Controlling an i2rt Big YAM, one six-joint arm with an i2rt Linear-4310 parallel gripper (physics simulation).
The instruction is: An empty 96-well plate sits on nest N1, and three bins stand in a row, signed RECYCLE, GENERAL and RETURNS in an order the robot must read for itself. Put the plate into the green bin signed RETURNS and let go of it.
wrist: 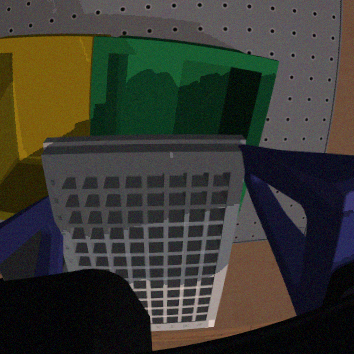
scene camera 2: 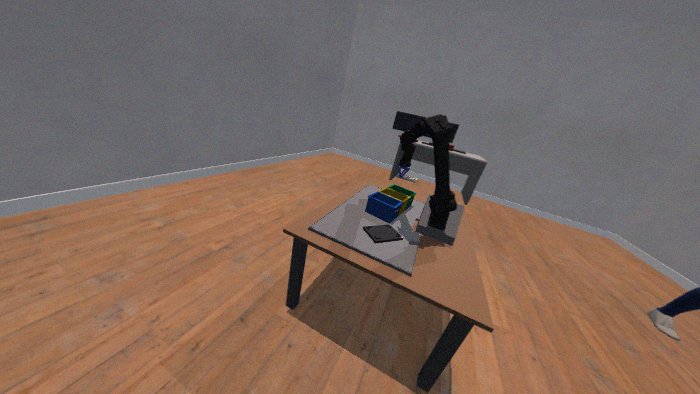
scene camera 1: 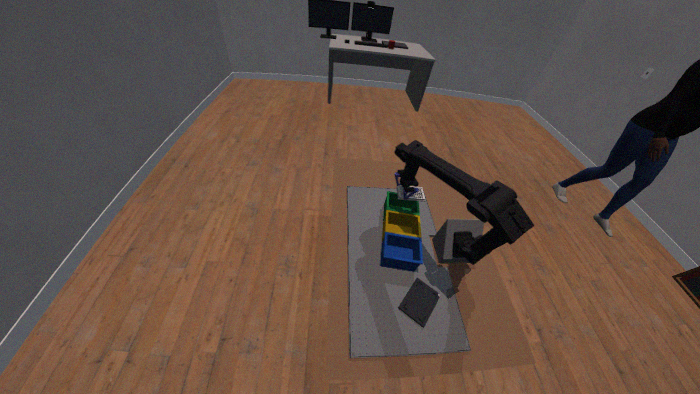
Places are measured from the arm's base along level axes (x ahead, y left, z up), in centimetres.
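Where they show: gripper, fingertip midpoint: (wrist: 142, 183) (scene camera 2: 400, 176) (scene camera 1: 401, 192); arm's base, origin of the base link: (scene camera 2: 438, 217) (scene camera 1: 461, 243).
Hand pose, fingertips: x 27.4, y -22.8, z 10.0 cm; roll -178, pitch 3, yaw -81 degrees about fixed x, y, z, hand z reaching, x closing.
Things, the pixels of their top centre, and the offset from my fingertips. Level surfaces: height alone.
- white 96-well plate, middle of its top: (wrist: 145, 275) (scene camera 1: 411, 191) (scene camera 2: 407, 176) dx -4.3, dy +0.5, dz +1.6 cm
- dark nest, middle of its top: (scene camera 1: 421, 300) (scene camera 2: 383, 231) dx -3.7, dy +44.7, dz -17.2 cm
- grey perforated board, its level: dz -19.0 cm
The white 96-well plate (wrist: 156, 220) (scene camera 1: 417, 193) (scene camera 2: 411, 179) is held between the blue fingers of my gripper (wrist: 142, 183), one finger at each side of it. The gripper is shut on the plate and holds it above the bins. The green bin (scene camera 1: 403, 204) (scene camera 2: 406, 190) (wrist: 200, 57) stands at the far end of the row. In the wrist view the plate overlaps the near part of the green bin and a corner of the yellow bin. The signs on the bins cannot be read. The dark nest (scene camera 1: 419, 302) (scene camera 2: 382, 233) lies on the board with no plate on it.
The yellow bin (scene camera 1: 403, 224) (wrist: 47, 52) stands between the green bin and the blue bin (scene camera 1: 401, 251) (scene camera 2: 384, 206). All three stand on the grey perforated board (scene camera 1: 365, 310) (wrist: 305, 40). The arm's base is beside the row. A person (scene camera 1: 645, 145) stands on the right, away from the table.
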